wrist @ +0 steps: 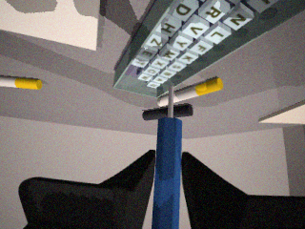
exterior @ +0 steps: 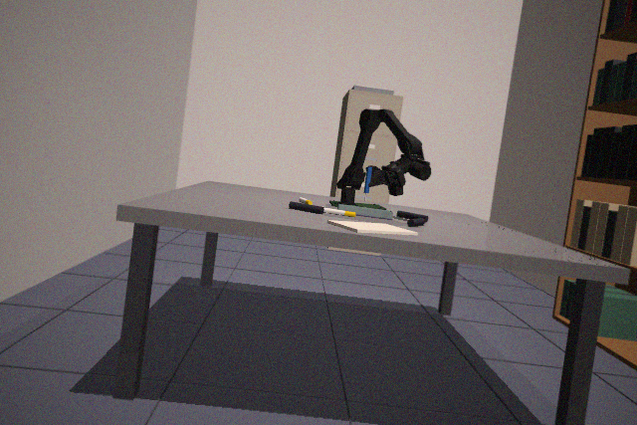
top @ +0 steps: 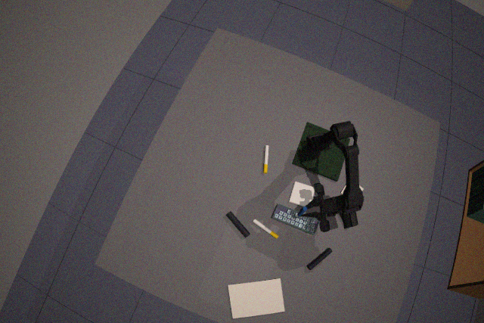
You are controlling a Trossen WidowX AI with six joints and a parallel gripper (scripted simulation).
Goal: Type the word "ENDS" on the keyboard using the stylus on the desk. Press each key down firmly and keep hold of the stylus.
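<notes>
Now: gripper tip 110 mm past the white notepad and 100 mm above it. The rest, counted from my gripper tip: stylus 10 mm below; white paper sheet 370 mm ahead, 40 mm to the right, 100 mm below; grey stylus tip 50 mm below.
</notes>
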